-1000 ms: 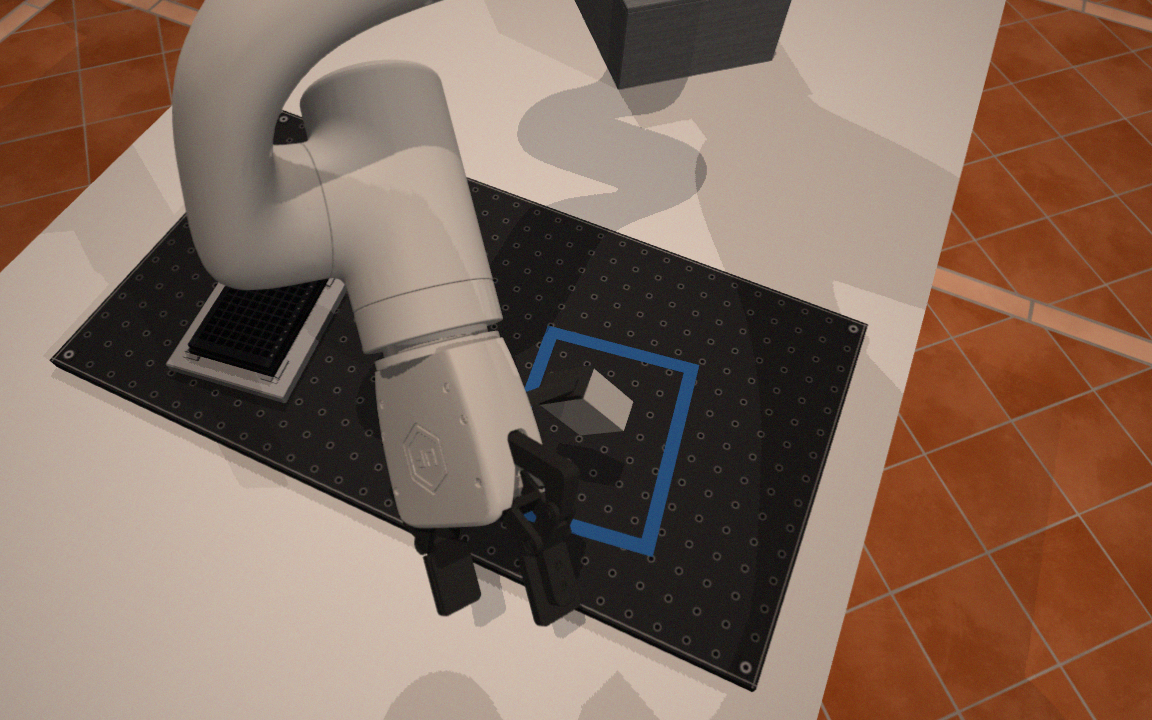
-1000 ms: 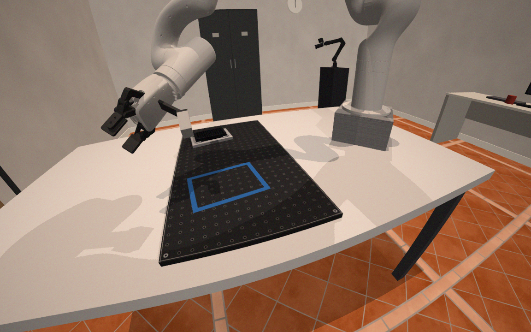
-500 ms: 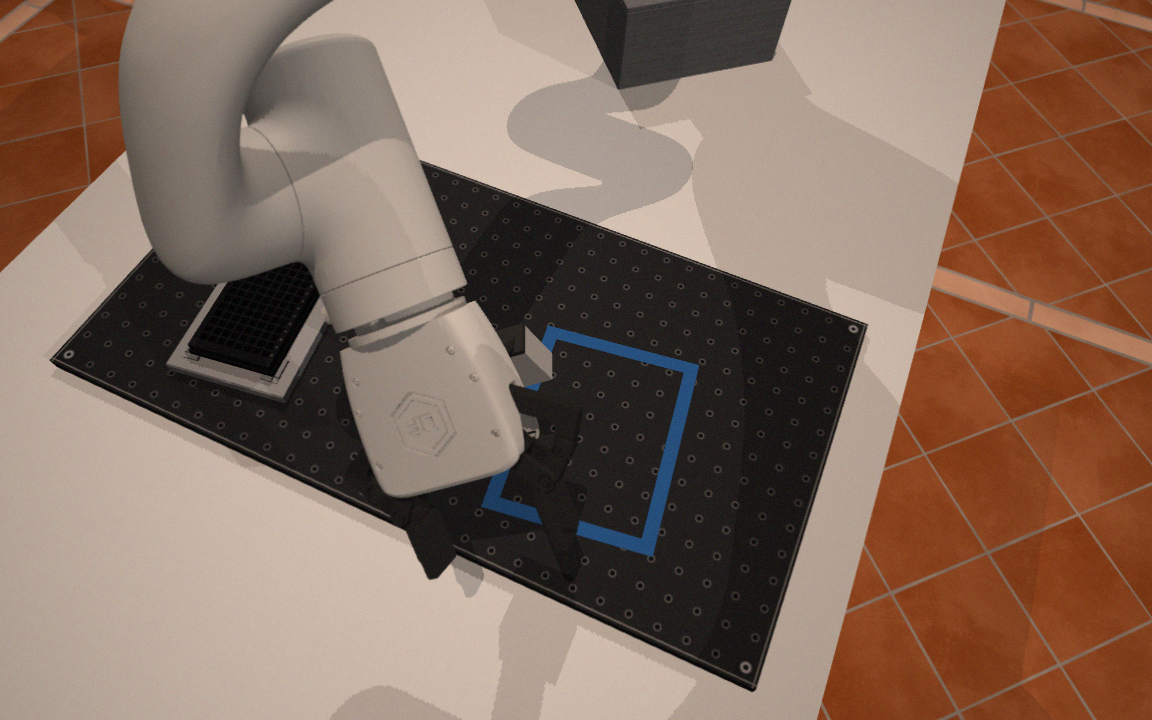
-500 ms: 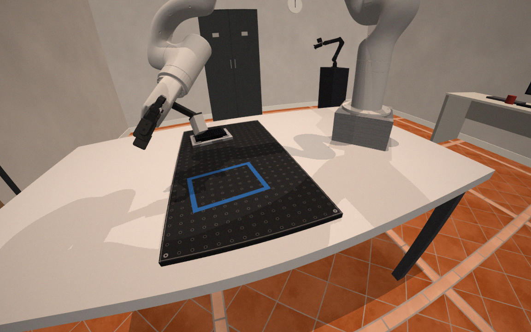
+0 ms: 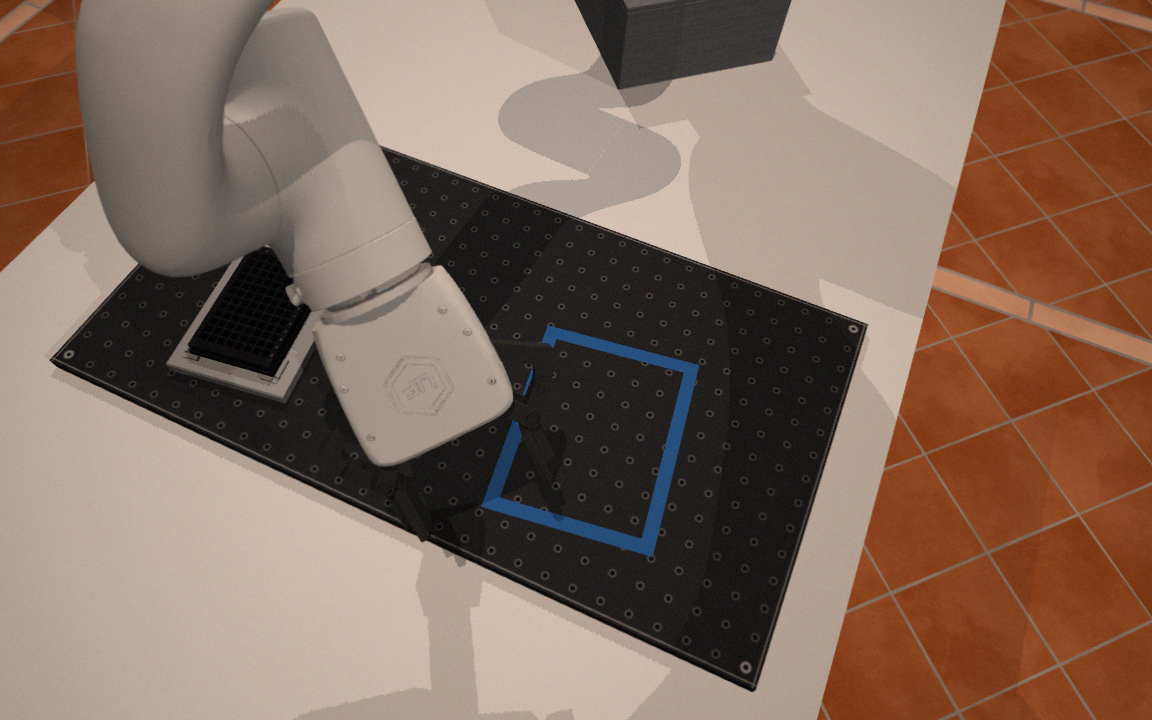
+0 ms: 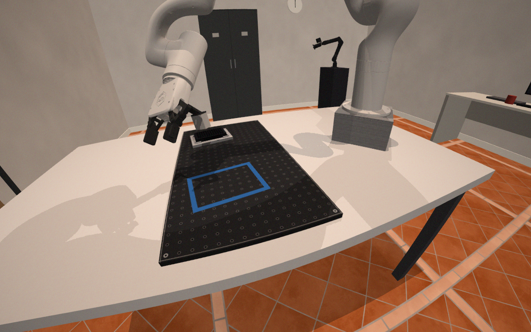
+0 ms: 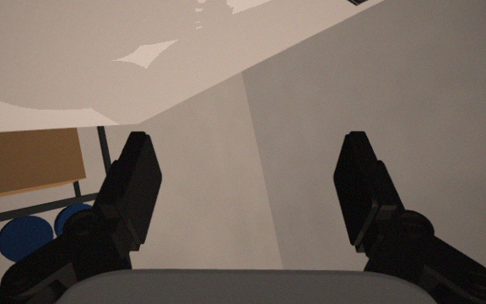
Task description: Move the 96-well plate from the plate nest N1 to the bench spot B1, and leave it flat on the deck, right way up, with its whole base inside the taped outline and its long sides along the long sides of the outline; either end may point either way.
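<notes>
Right now my hand is 150 mm past the black 96-well plate, 290 mm to the left of it and 120 mm above it. From my hand the other things lie so: grey plate nest N1: 150 mm behind, 290 mm to the right, 140 mm below.
</notes>
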